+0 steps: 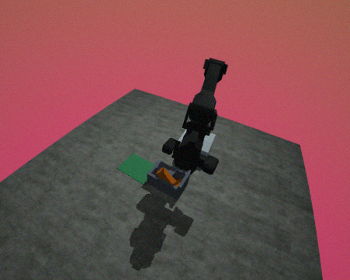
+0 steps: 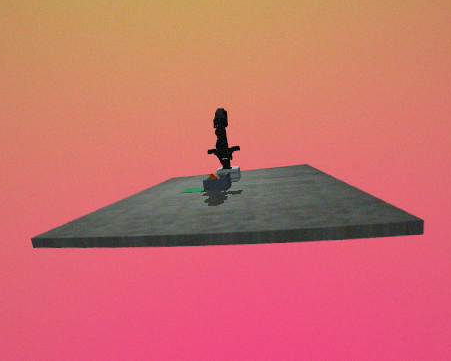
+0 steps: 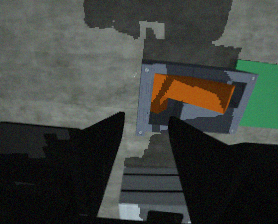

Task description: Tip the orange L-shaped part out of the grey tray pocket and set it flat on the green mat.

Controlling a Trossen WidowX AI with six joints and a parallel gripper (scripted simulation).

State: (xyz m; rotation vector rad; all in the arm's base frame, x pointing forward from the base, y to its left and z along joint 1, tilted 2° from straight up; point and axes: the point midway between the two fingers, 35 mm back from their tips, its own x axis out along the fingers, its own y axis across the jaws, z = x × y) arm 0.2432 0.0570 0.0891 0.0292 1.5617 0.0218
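Now: gripper tip 1 cm past the orange l-shaped part, 4 cm to the left of it and 10 cm above it. The rest, counted from my gripper tip: green mat 1 cm behind, 22 cm to the right, 16 cm below.
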